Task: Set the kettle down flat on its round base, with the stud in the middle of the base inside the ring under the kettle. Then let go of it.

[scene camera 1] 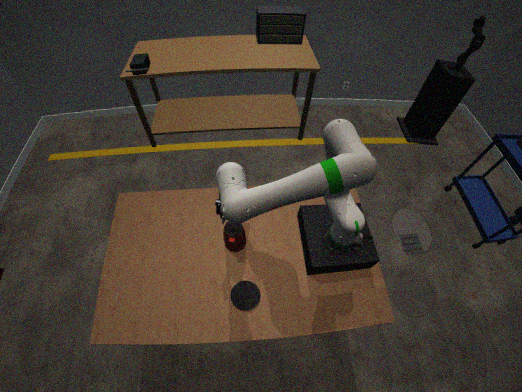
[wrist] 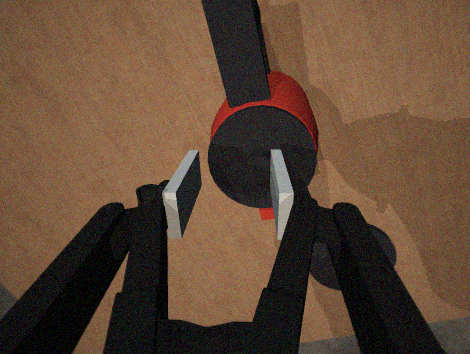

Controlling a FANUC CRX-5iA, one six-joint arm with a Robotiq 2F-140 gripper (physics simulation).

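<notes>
The kettle [scene camera 1: 234,241] [wrist: 242,135] stands upright on the brown mat, beyond the base in the scene view. It has a red body, a dark lid and a long dark handle [wrist: 240,55], which the arm hides in the scene view. The round dark base [scene camera 1: 245,295] [wrist: 326,267] lies flat on the mat, apart from the kettle. Its stud cannot be made out, and the ring under the kettle is hidden. My gripper [wrist: 235,168] is partly open and empty above the kettle. In the wrist view its right finger overlaps the lid; its left finger is beside it. In the scene view the arm mostly hides the gripper.
The brown mat [scene camera 1: 150,280] lies on the floor, with the arm's black pedestal [scene camera 1: 325,260] at its right. A wooden table [scene camera 1: 210,55] stands at the back, a blue cart [scene camera 1: 482,205] at the right and a black stand [scene camera 1: 435,100] at the back right.
</notes>
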